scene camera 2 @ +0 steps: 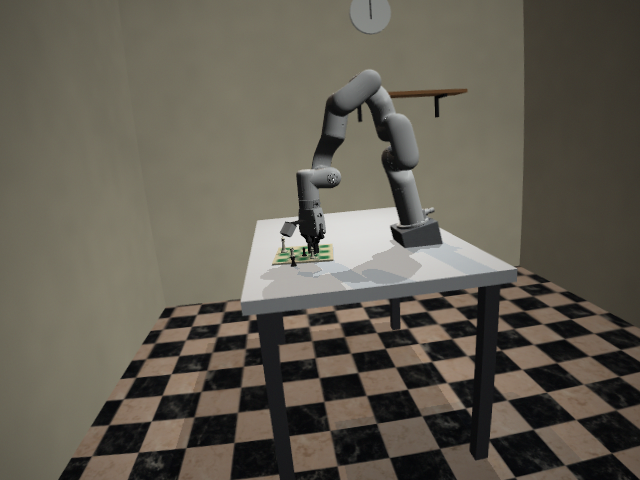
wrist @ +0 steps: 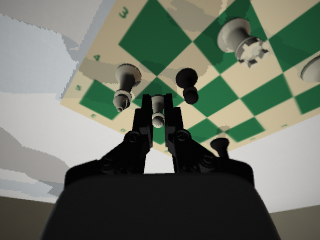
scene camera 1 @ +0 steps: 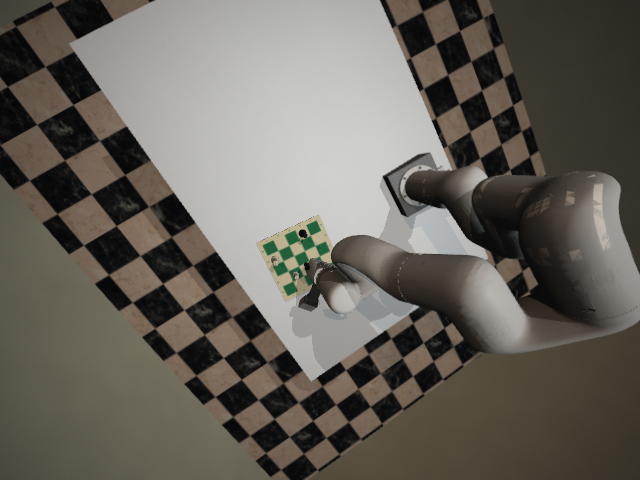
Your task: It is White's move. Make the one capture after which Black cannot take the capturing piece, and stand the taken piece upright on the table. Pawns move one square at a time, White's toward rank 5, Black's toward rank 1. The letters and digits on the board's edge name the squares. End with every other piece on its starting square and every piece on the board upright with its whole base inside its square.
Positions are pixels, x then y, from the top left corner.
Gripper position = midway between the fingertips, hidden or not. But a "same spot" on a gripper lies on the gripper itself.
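Labels:
You can see my gripper in scene camera 1 [317,264], and it's there in scene camera 2 and in the wrist view too. My gripper [scene camera 2: 313,242] is the same spot there as [wrist: 131,138].

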